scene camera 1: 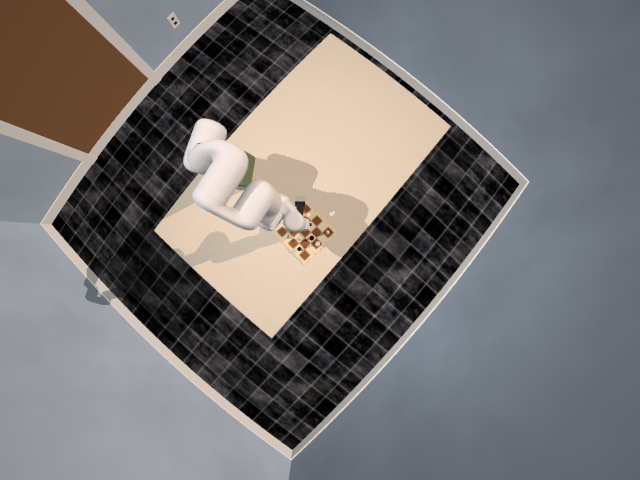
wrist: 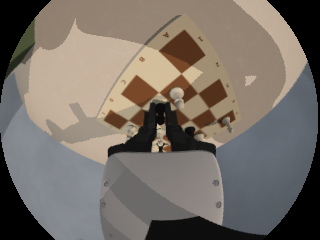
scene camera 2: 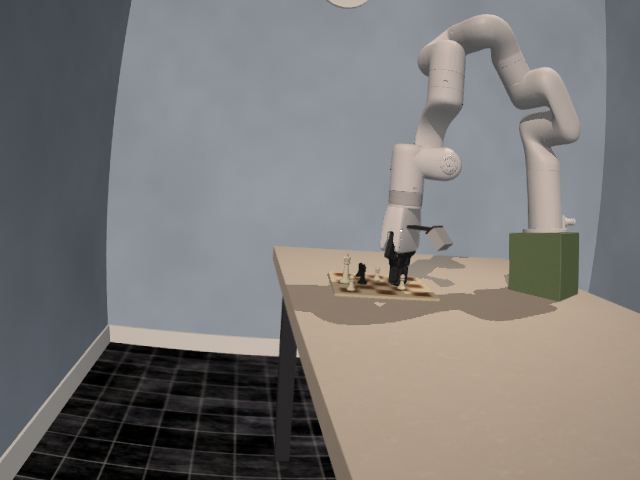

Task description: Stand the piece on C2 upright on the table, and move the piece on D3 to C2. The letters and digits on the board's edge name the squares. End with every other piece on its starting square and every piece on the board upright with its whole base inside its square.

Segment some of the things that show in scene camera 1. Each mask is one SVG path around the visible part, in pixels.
A chessboard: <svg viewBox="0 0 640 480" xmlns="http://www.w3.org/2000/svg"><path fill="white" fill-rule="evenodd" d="M307 200L304 206L303 217L309 219L310 223L312 223L309 231L289 232L286 230L283 222L273 231L304 265L338 233Z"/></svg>
